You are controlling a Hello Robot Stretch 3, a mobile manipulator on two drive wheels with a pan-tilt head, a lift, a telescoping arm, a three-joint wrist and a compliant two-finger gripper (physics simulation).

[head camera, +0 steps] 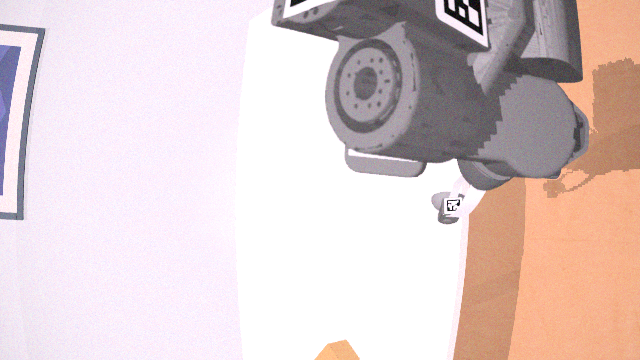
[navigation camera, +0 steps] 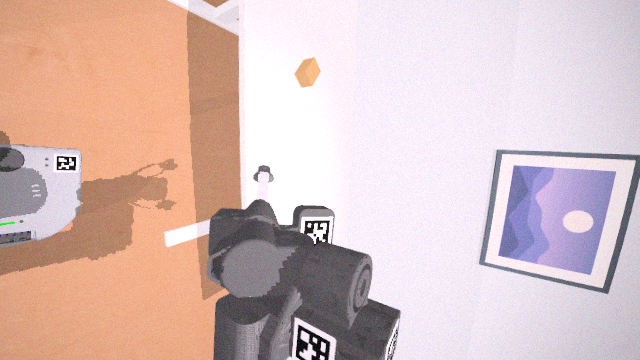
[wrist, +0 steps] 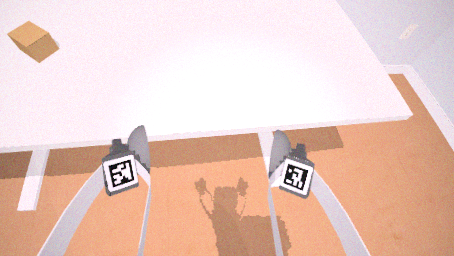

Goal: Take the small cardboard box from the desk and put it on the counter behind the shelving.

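Where they show: robot's base, origin of its link: (navigation camera: 6, 158).
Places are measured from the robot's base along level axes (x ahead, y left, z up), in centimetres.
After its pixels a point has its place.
The small cardboard box (head camera: 338, 351) {x 36.9, y -64.9, z 75.8 cm} (navigation camera: 307, 73) {x 38.7, y -63.6, z 77.0 cm} (wrist: 34, 42) sits on the white desk (head camera: 350, 260) {x 17.8, y -69.1, z 72.0 cm} (navigation camera: 295, 125) {x 20.5, y -65.4, z 72.0 cm} (wrist: 240, 65). It shows at the upper left in the wrist view and is cut off by the bottom edge in the head view. My gripper (wrist: 210, 145) {x -2.5, y -31.8, z 92.3 cm} is open, with a wide gap and nothing between its fingertips. It is above the desk's front edge, to one side of the box and well apart from it. In the head and navigation views one fingertip shows over the desk; the other is hidden by the wrist.
A framed picture (head camera: 20, 125) {x -5.3, y -122.0, z 144.0 cm} (navigation camera: 560, 220) {x -7.4, y -122.3, z 166.7 cm} hangs on the wall beside the desk. White desk legs (navigation camera: 187, 233) (wrist: 34, 180) reach out below the front edge over the orange floor (head camera: 575, 280) {x 28.5, y -38.3, z 0.0 cm} (navigation camera: 110, 75) {x 37.1, y -27.0, z 0.0 cm} (wrist: 175, 220). My base (navigation camera: 60, 200) {x -12.8, y -11.7, z 16.0 cm} stands on the floor at the left of the navigation view. The shelving and counter do not show.
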